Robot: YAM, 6 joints.
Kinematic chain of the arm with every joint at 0, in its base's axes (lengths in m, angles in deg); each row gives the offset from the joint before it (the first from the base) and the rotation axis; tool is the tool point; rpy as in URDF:
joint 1: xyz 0 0 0.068 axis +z
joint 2: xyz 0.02 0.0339 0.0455 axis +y
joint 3: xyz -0.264 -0.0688 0 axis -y
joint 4: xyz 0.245 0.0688 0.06 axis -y
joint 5: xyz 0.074 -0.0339 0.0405 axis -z
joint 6: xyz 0.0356 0 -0.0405 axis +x
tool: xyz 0 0 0 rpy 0 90 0
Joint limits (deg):
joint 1: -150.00..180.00
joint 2: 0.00..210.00
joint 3: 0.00..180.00
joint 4: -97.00..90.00
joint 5: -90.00..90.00
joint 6: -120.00..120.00
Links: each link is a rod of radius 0.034 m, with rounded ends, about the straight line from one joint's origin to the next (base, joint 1, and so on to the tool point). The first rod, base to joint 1, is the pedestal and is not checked.
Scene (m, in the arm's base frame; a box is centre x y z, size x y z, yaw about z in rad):
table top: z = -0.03
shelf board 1: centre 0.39 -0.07 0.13 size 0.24 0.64 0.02 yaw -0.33
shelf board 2: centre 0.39 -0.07 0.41 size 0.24 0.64 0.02 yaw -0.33
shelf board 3: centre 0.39 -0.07 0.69 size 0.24 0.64 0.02 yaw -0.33
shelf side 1: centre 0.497 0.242 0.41 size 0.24 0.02 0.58 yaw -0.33
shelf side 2: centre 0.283 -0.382 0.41 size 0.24 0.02 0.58 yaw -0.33
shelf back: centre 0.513 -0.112 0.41 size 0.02 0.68 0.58 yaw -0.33
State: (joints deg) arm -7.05 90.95 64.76 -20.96 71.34 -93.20
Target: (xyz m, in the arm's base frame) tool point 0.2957 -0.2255 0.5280
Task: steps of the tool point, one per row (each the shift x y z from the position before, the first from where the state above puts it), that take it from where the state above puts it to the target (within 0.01 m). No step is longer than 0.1 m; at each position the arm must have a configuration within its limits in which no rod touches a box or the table.
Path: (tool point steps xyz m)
1: -0.0573 0.0290 0.0141
2: -0.0580 0.0191 -0.0003
3: -0.0543 0.0100 -0.0138
4: 0.0176 -0.0380 0.0660
5: -0.0028 -0.0433 0.0683
6: -0.0239 -0.0385 0.0680
7: -0.0407 -0.0239 0.0651
8: 0.0581 -0.0307 0.0114
9: 0.0652 -0.0228 0.0001
10: 0.0696 -0.0126 -0.0115

